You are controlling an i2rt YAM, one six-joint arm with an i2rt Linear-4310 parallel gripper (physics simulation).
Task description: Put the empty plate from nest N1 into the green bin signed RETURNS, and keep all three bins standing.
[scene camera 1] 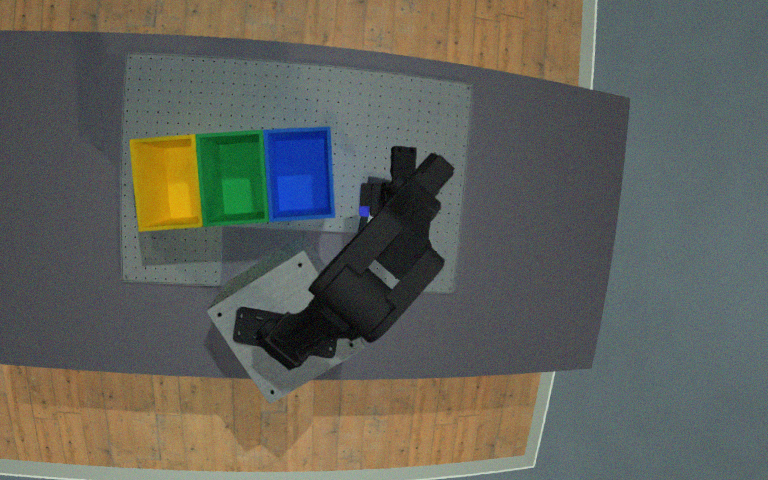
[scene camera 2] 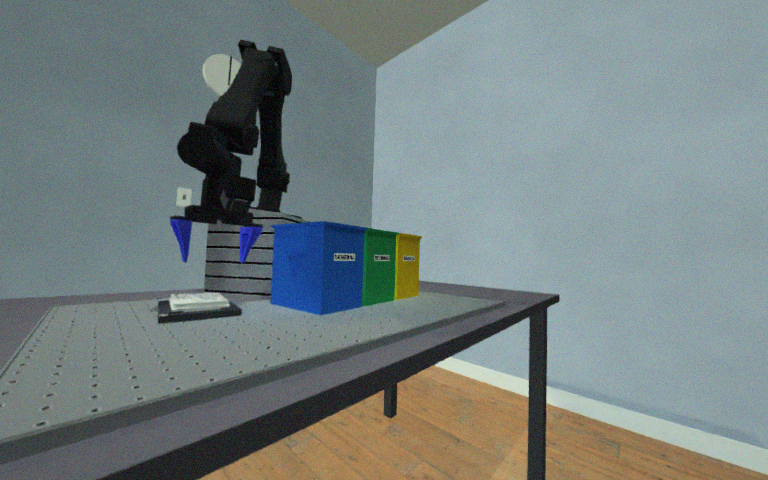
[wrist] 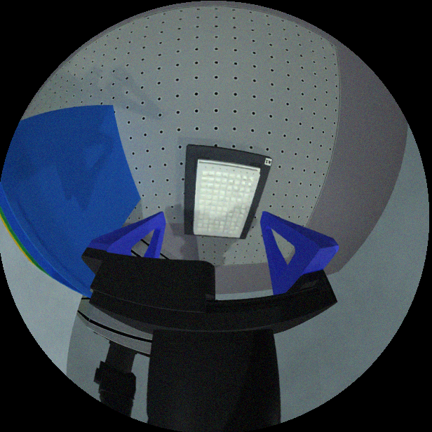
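Where they show: gripper, between the fingertips: point(scene camera 2: 215, 262); arm's base, origin of its link: point(scene camera 2: 267, 214).
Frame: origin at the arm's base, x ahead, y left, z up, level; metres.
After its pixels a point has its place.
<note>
The white plate point(scene camera 2: 198, 301) @[x 0.296, y -0.197, z -0.209 m] point(wrist: 227, 200) with a grid of wells lies flat in the dark nest point(scene camera 2: 199, 316) @[x 0.332, y -0.198, z -0.229 m] point(wrist: 190, 190), whose corner carries a small label. In scene camera 1 the arm hides both. My gripper point(scene camera 2: 213, 262) @[x 0.283, y -0.173, z -0.141 m] point(wrist: 212, 216) is open and empty, pointing down above the plate, with clear height between the blue fingertips and the plate. The green bin point(scene camera 1: 232, 178) @[x 0.263, y 0.187, z -0.232 m] point(scene camera 2: 379, 267) @[x 0.355, y 0.167, z -0.147 m] stands upright between the blue bin point(scene camera 1: 300, 174) @[x 0.302, y 0.030, z -0.233 m] point(scene camera 2: 317, 268) @[x 0.385, y -0.013, z -0.146 m] point(wrist: 75, 165) and the yellow bin point(scene camera 1: 167, 183) @[x 0.224, y 0.337, z -0.227 m] point(scene camera 2: 407, 267) @[x 0.322, y 0.295, z -0.149 m]. The green bin's inside shows no object. Its sign is too blurred to read.
The blue bin stands beside the nest, close to my gripper's side. The perforated board point(scene camera 1: 226, 90) @[x 0.464, y 0.240, z -0.234 m] point(scene camera 2: 141, 362) @[x 0.508, y -0.265, z -0.235 m] point(wrist: 235, 65) carries nest and bins. The arm's grey base block point(scene camera 1: 254, 373) @[x -0.095, y 0.050, z 0.005 m] point(scene camera 2: 237, 271) @[x 0.070, y -0.090, z -0.172 m] stands behind them on the table point(scene camera 1: 538, 226) @[x 0.297, y -0.631, z -0.248 m].
</note>
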